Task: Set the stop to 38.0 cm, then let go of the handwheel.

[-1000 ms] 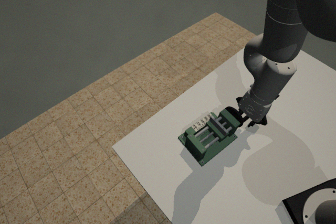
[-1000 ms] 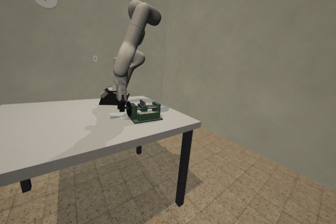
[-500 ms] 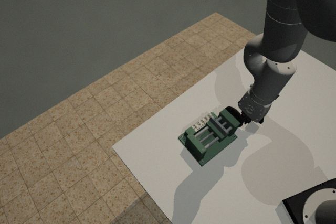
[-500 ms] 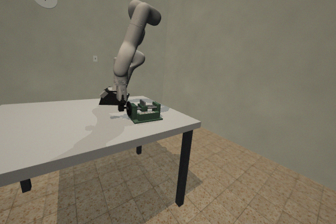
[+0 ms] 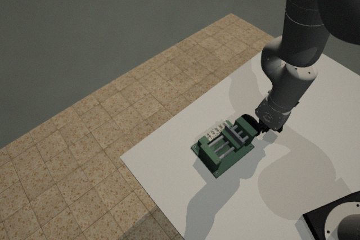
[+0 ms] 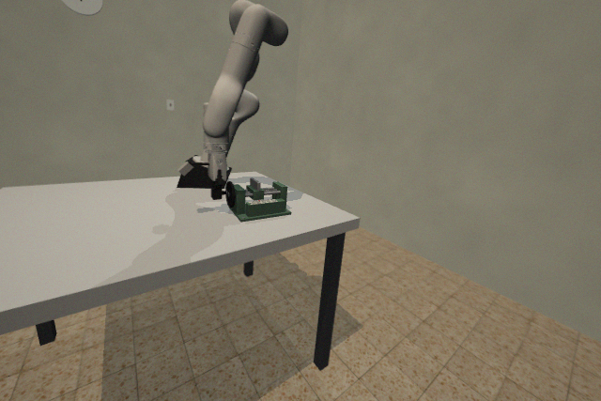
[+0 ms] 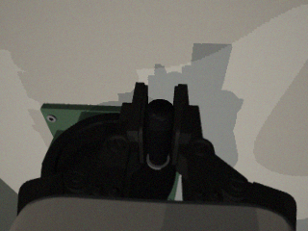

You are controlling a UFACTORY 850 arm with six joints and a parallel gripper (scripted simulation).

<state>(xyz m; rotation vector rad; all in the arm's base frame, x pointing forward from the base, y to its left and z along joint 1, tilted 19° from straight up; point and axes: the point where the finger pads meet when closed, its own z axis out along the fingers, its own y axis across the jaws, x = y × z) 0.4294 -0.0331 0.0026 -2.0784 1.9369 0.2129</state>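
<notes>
The black handwheel lies 20 mm to the left of my hand and 10 mm ahead of it. Also, from my hand: stop block (140 mm to the left, 30 mm ahead, 20 mm above).
</notes>
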